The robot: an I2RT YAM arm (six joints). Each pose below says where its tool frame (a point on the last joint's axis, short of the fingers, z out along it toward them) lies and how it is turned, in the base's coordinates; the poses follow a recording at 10 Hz.
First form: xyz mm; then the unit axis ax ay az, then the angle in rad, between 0 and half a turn.
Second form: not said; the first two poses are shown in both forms.
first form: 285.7, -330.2, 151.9, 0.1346, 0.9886, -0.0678, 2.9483
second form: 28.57, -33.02, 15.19, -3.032, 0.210, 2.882
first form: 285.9, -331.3, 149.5, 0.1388, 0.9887, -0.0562, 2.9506
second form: 28.59, -33.13, 14.95, -3.056, 0.205, 2.871
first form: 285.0, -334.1, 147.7, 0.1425, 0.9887, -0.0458, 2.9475
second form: 28.50, -33.41, 14.77, -3.078, 0.205, 2.862
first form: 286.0, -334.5, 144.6, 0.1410, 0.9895, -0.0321, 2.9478
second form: 28.60, -33.45, 14.46, -3.105, 0.201, 2.862
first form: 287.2, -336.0, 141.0, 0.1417, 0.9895, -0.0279, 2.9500
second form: 28.72, -33.60, 14.10, -3.113, 0.198, 2.860
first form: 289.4, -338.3, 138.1, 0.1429, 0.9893, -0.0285, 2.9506
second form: 28.94, -33.83, 13.81, -3.112, 0.197, 2.858
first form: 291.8, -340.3, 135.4, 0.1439, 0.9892, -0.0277, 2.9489
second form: 29.18, -34.03, 13.54, -3.114, 0.199, 2.855
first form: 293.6, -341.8, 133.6, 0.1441, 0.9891, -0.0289, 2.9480
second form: 29.36, -34.18, 13.36, -3.112, 0.200, 2.855
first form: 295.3, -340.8, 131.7, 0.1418, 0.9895, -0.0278, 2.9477
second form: 29.53, -34.08, 13.17, -3.114, 0.200, 2.860
